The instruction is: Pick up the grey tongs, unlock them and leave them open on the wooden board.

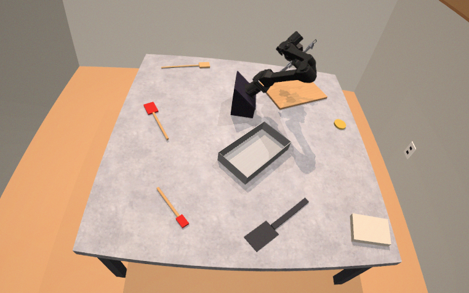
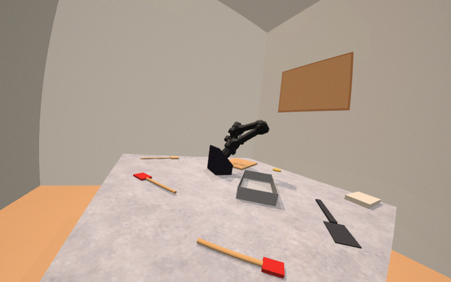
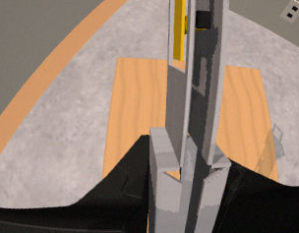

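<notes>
Right now the wooden board is 15 cm below my gripper tip, 6 cm ahead of it and 1 cm to the left of it. The rest, counted from my gripper tip: black spatula 90 cm ahead, 24 cm to the right, 15 cm below; then cream block 96 cm ahead, 18 cm to the left, 14 cm below; then grey roasting tin 56 cm ahead, 29 cm to the right, 13 cm below.
</notes>
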